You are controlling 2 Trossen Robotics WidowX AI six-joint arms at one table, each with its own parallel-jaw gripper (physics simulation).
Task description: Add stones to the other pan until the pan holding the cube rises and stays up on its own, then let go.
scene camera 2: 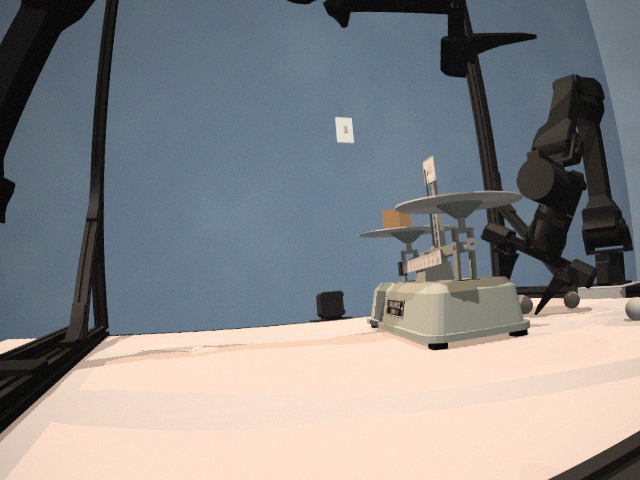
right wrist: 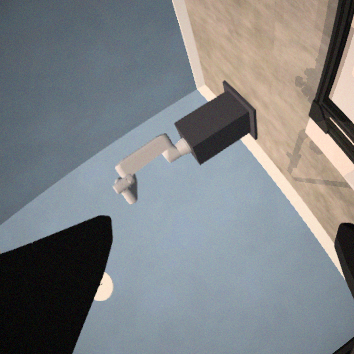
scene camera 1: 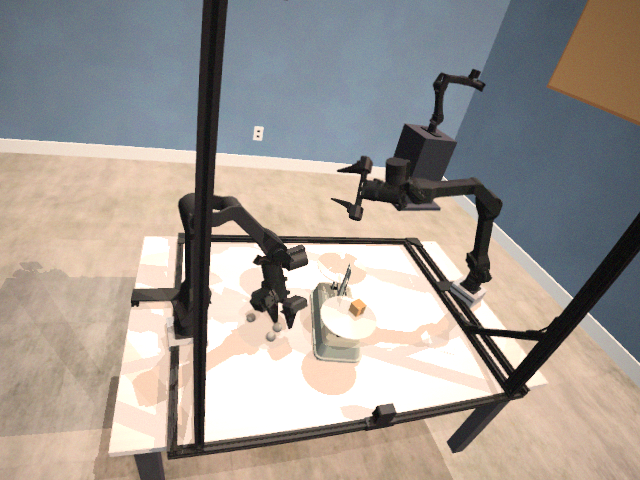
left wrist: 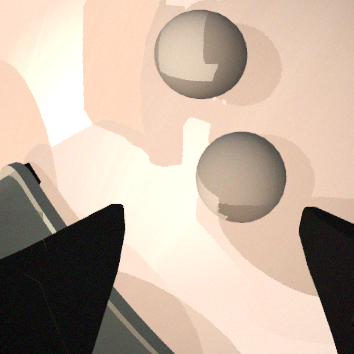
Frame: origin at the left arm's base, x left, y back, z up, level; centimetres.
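Seen in the pictures: left gripper, between the fingertips: (scene camera 1: 283,326) (left wrist: 215,218); right gripper, between the fingertips: (right wrist: 230,233) (scene camera 1: 333,184); left arm's base, origin of its link: (scene camera 2: 611,284) (scene camera 1: 186,328); right arm's base, origin of its link: (scene camera 1: 470,286).
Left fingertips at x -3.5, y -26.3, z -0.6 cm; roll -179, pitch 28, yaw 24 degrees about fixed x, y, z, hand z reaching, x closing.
Note:
Pixels of each thing's middle, then the offset from my left fingertips to it. "pt": a spot on its surface instead.
- orange cube, middle of its body: (scene camera 2: 397,220) (scene camera 1: 357,307) dx -9.3, dy -15.7, dz +14.4 cm
- second stone, middle of its body: (left wrist: 200,53) (scene camera 1: 270,336) dx -2.8, dy +4.4, dz -0.2 cm
- small black box, a spot on its surface: (scene camera 2: 329,304) pt dx -31.7, dy -16.1, dz +1.6 cm
- scale's pointer, a spot on its surface: (scene camera 2: 429,170) (scene camera 1: 349,271) pt dx -1.2, dy -15.4, dz +20.1 cm
The green balance scale (scene camera 1: 336,352) (scene camera 2: 475,310) stands mid-table. The orange cube (scene camera 1: 357,307) (scene camera 2: 395,219) sits on one pan (scene camera 1: 343,325) (scene camera 2: 374,233), which is low. The other pan (scene camera 2: 460,200) is higher in scene camera 2 and looks empty. Three round grey stones lie beside the scale: one stone (scene camera 1: 277,327) (left wrist: 241,177) close to the left fingertips, a second stone (scene camera 1: 270,336) (left wrist: 200,54) just past it, a third stone (scene camera 1: 251,317) (scene camera 2: 634,308) farther off. My left gripper (scene camera 1: 282,322) (left wrist: 215,218) is open, pointing down low over the table. My right gripper (scene camera 1: 335,184) (right wrist: 230,233) is open and empty, high up.
A black frame rail (scene camera 1: 289,432) borders the table, with a small black box (scene camera 1: 384,414) (scene camera 2: 329,304) on it. A tall black post (scene camera 1: 206,129) rises at the left of scene camera 1. The scale's pointer (scene camera 1: 344,279) (scene camera 2: 429,170) stands upright between the pans.

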